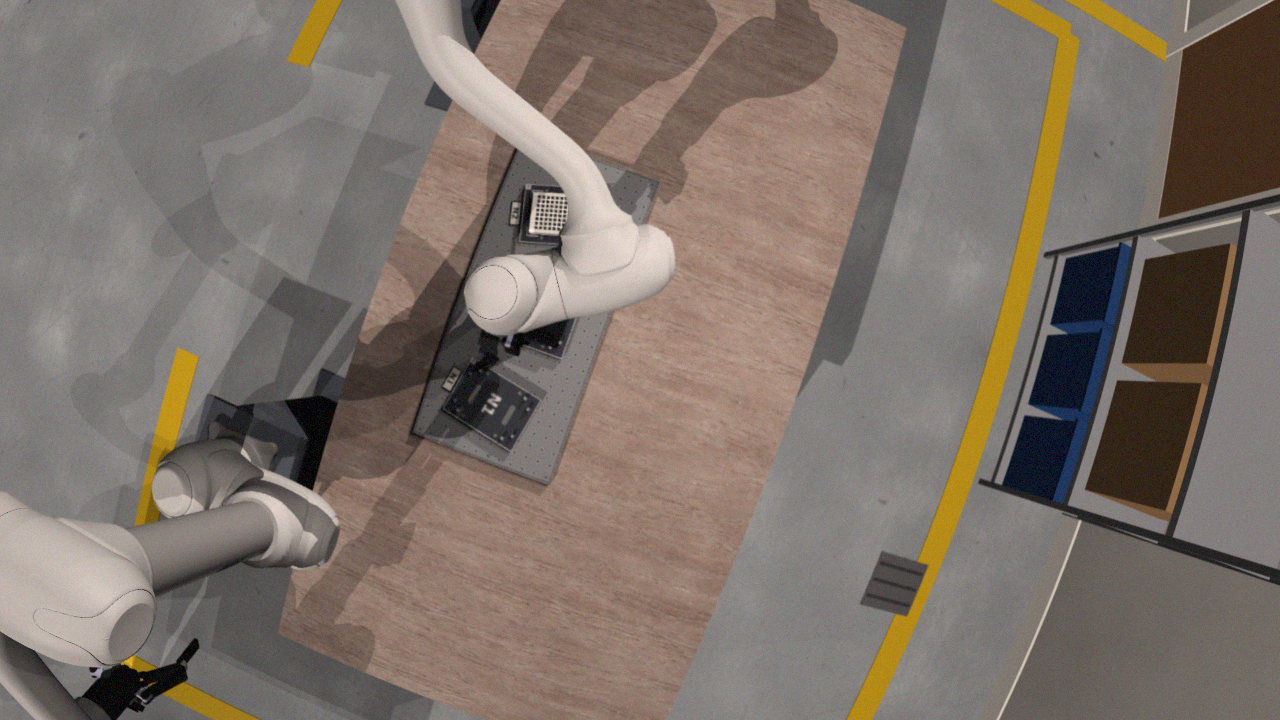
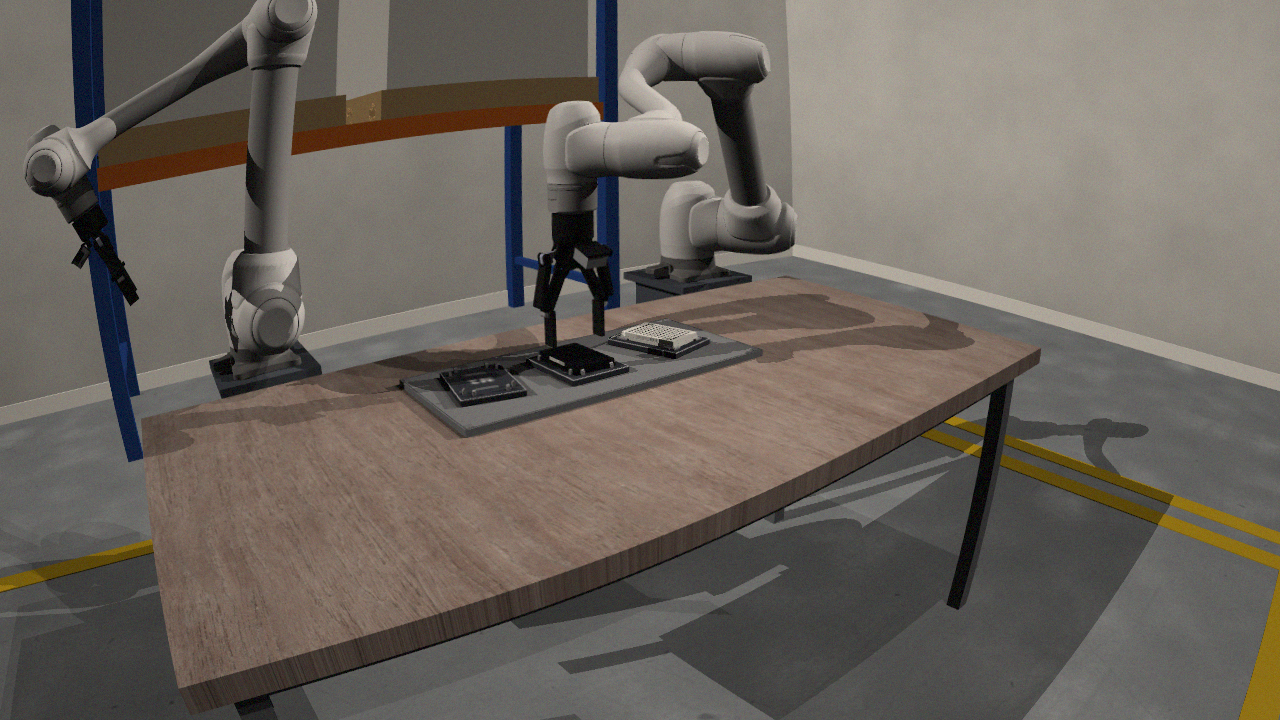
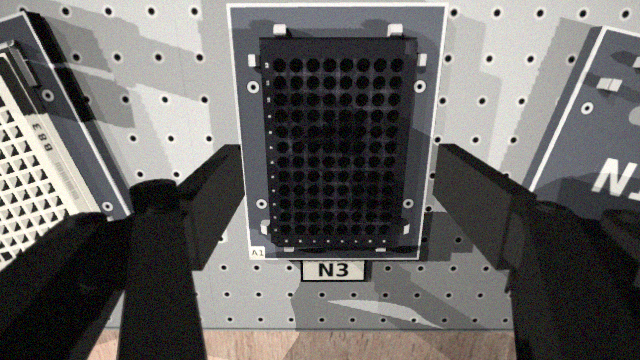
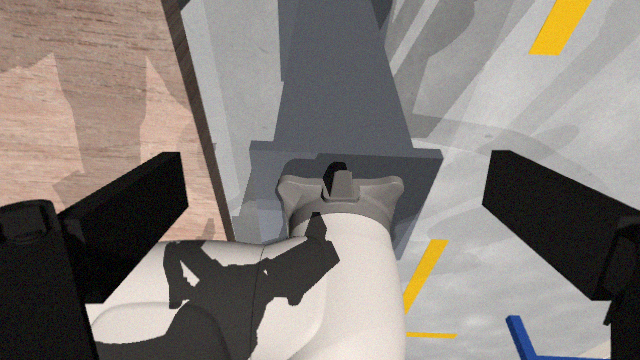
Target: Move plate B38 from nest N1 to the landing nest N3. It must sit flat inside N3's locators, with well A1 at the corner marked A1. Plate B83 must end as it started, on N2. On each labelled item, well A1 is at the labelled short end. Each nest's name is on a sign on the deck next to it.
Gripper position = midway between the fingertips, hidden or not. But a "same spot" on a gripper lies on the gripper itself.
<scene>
my right gripper: image 1; image 2; image 4 335,179; not seen in image 3 (out of frame)
white plate B83: image 1; image 2 659,335; image 3; not seen in image 4 (out of frame)
same spot on white plate B83: (image 3: 48,186) = (image 1: 554,227)
same spot on my right gripper: (image 1: 176,672) = (image 2: 119,266)
</scene>
